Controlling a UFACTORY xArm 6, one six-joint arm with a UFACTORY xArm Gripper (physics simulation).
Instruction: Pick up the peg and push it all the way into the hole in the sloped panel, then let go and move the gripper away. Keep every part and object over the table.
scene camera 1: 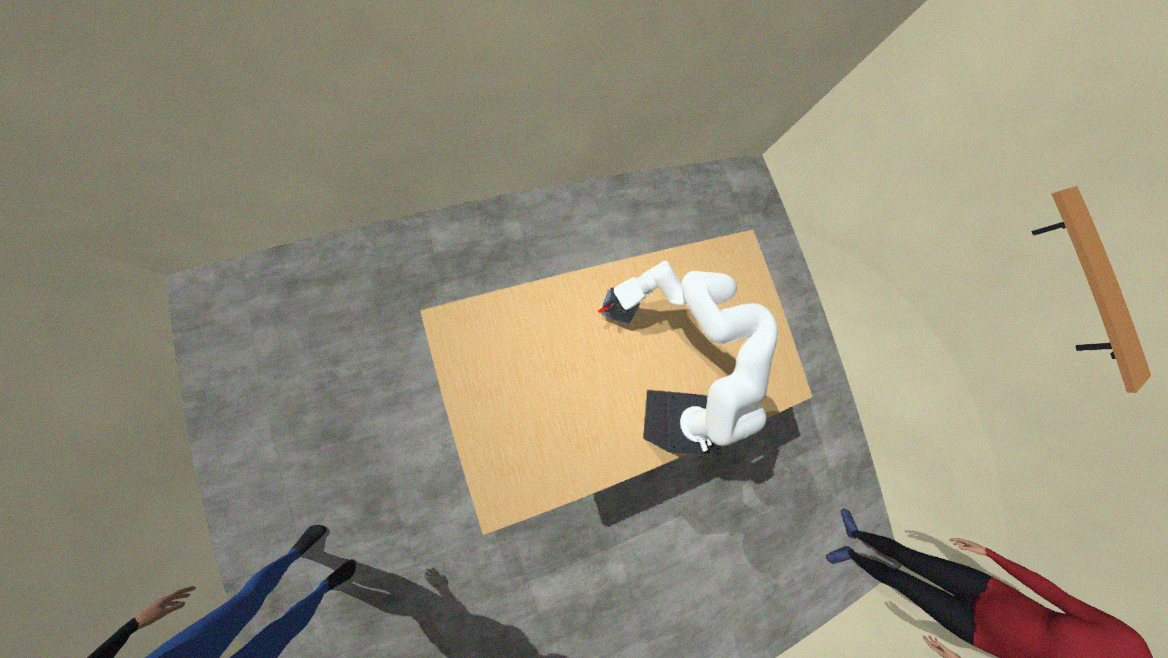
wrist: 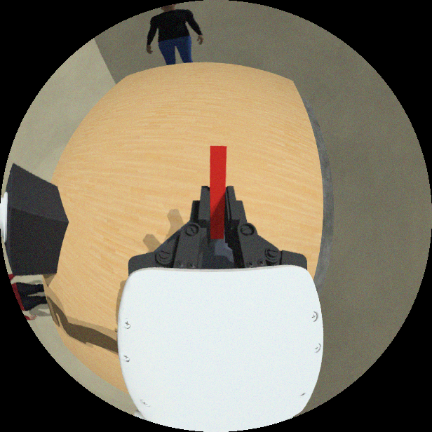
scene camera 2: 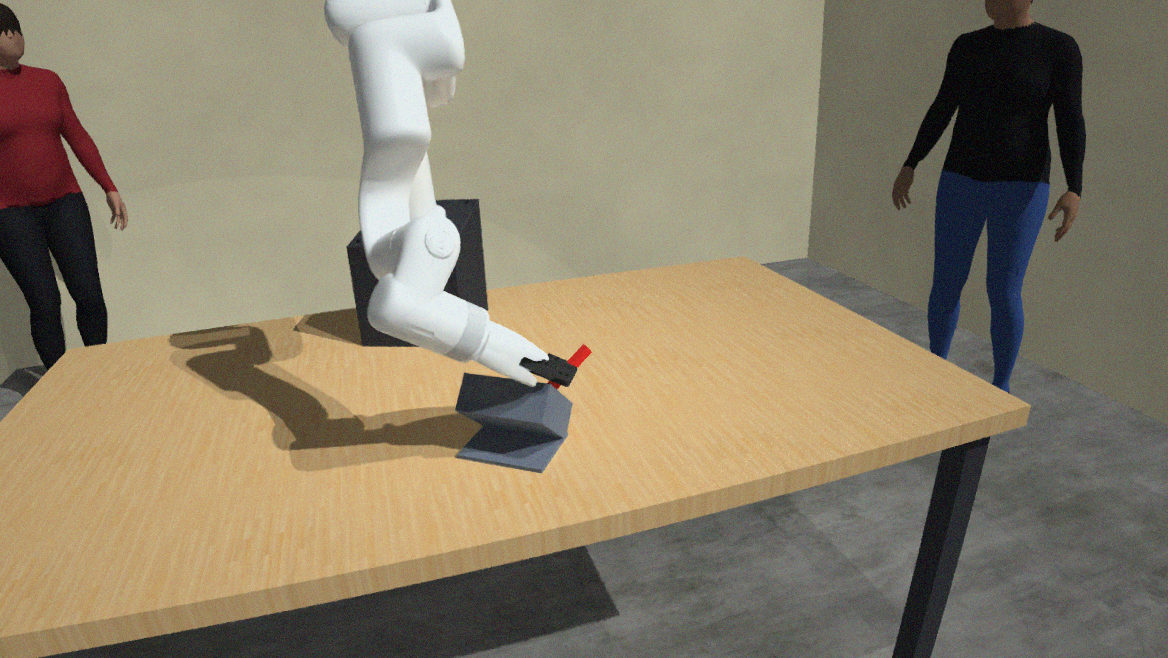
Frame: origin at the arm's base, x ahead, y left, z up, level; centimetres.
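Seen in the pictures: gripper, fingertip midpoint: (scene camera 1: 604, 309) (scene camera 2: 568, 374); arm's base at its link origin: (scene camera 1: 695, 424).
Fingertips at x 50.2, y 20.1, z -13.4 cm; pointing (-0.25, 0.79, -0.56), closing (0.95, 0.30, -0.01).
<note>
Offsets run from my fingertips to a thing's top centre. Level surfaces: height alone.
A red square peg {dx +0.0, dy +0.0, dz +3.8 cm} (scene camera 1: 604, 309) (scene camera 2: 581, 355) (wrist: 218, 167) is held slanted, its far end sticking out beyond the fingers. My gripper (scene camera 1: 613, 305) (scene camera 2: 565, 371) (wrist: 216, 198) is shut on it, just above the top of the sloped panel. The dark blue-grey sloped panel {dx +0.9, dy -8.3, dz +1.9 cm} (scene camera 1: 625, 317) (scene camera 2: 513, 402) stands on the table on a flat base; a small part shows between the fingers in the wrist view. The peg's lower end is close to the panel's top edge in scene camera 2. The hole does not show, and I cannot tell whether the peg's end is in it.
The wooden table {dz -9.4 cm} (scene camera 1: 523, 392) (scene camera 2: 735, 351) (wrist: 200, 110) carries the panel near one long edge. The dark robot base block (scene camera 1: 663, 420) (scene camera 2: 469, 261) (wrist: 35, 220) stands at the opposite edge. The white arm (scene camera 1: 751, 351) (scene camera 2: 392, 98) reaches over the table. Two people stand beyond the table.
</note>
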